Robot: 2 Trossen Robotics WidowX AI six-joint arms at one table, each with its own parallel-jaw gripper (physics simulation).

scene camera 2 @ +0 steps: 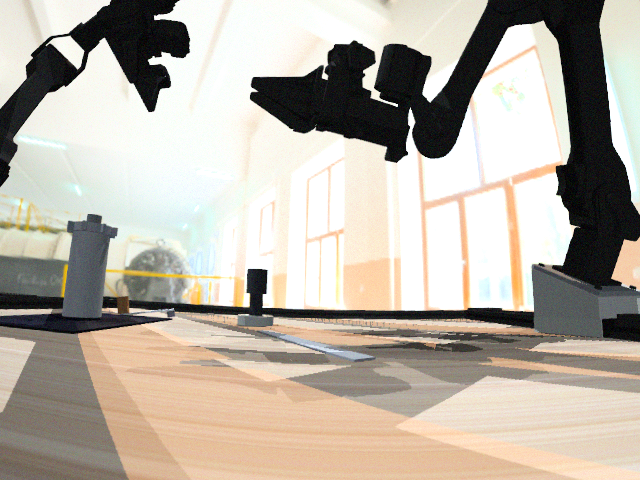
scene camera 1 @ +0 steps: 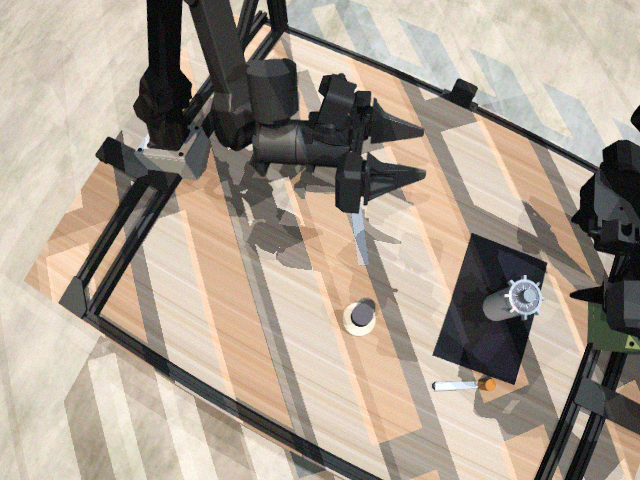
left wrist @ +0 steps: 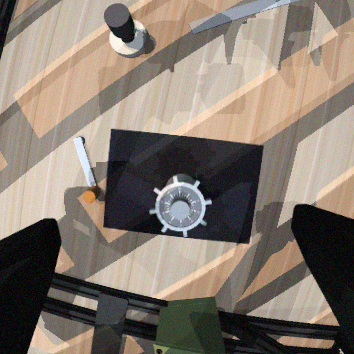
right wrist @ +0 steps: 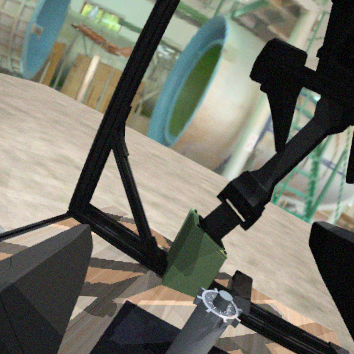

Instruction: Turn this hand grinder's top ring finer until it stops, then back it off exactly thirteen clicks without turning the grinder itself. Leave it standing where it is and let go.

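Where they show: left gripper, fingertip midpoint: [scene camera 2: 142, 98] [scene camera 1: 573, 257] [left wrist: 177, 224] [right wrist: 315, 167]; right gripper, fingertip midpoint: [scene camera 2: 250, 89] [scene camera 1: 424, 152] [right wrist: 202, 235]; left arm's base, link origin: [right wrist: 208, 230]; right arm's base, link origin: [scene camera 2: 585, 276] [scene camera 1: 169, 139].
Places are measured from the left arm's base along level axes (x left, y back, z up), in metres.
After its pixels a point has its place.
The grey hand grinder [scene camera 1: 497, 307] {x -0.001, y -0.264, z -0.061 m} [scene camera 2: 85, 279] {x -0.035, y -0.252, z -0.078 m} [left wrist: 179, 179] {x -0.014, y -0.267, z -0.045 m} [right wrist: 197, 332] {x -0.026, y -0.263, z -0.042 m} stands upright on the dark mat [scene camera 1: 467, 335] {x 0.044, y -0.290, z -0.131 m} [scene camera 2: 31, 322] {x -0.098, y -0.224, z -0.131 m} [left wrist: 130, 155] {x 0.060, y -0.303, z -0.131 m} [right wrist: 132, 330] {x -0.090, y -0.207, z -0.131 m}. Its lugged top ring [scene camera 1: 511, 305] {x 0.004, y -0.264, z -0.002 m} [scene camera 2: 92, 228] {x -0.038, y -0.253, z -0.010 m} [left wrist: 161, 207] {x 0.008, y -0.243, z -0.003 m} [right wrist: 214, 307] {x -0.022, y -0.254, z -0.002 m} surrounds a round central knob [scene camera 1: 528, 295] {x -0.012, y -0.244, z 0.014 m} [left wrist: 180, 209] {x -0.013, y -0.242, z 0.014 m}. My left gripper [scene camera 1: 573, 256] {x -0.019, y -0.281, z 0.207 m} [scene camera 2: 158, 98] {x -0.019, y -0.281, z 0.207 m} [left wrist: 177, 224] {x -0.019, y -0.281, z 0.207 m} is open and empty, pointing down high above the table, to the right of the grinder in scene camera 1. My right gripper [scene camera 1: 424, 152] {x -0.141, y -0.449, z 0.158 m} [scene camera 2: 251, 88] {x -0.141, y -0.449, z 0.158 m} is open and empty, held level high above the table and well apart from the grinder. The ring's click setting is too small to read.
An orange-ended stick [scene camera 1: 454, 385] {x 0.134, y -0.306, z -0.123 m} [left wrist: 85, 162] {x 0.132, y -0.301, z -0.123 m} lies beside the mat. A dark-handled piece with a pale round base [scene camera 1: 360, 317] {x 0.048, y -0.490, z -0.044 m} [scene camera 2: 255, 294] {x 0.032, y -0.485, z -0.085 m} [left wrist: 125, 32] {x 0.037, y -0.471, z -0.069 m} stands farther off, near a metal strip [scene camera 1: 360, 237] {x -0.107, y -0.504, z -0.132 m} [scene camera 2: 320, 347] {x -0.203, y -0.527, z -0.132 m} [left wrist: 230, 17] {x -0.121, y -0.504, z -0.132 m}. The green arm mount [scene camera 1: 600, 330] {x 0.011, y -0.050, z -0.091 m} [left wrist: 190, 325] {x -0.006, y -0.050, z -0.055 m} [right wrist: 195, 265] {x -0.004, y -0.050, z -0.062 m} and black rails border the table.
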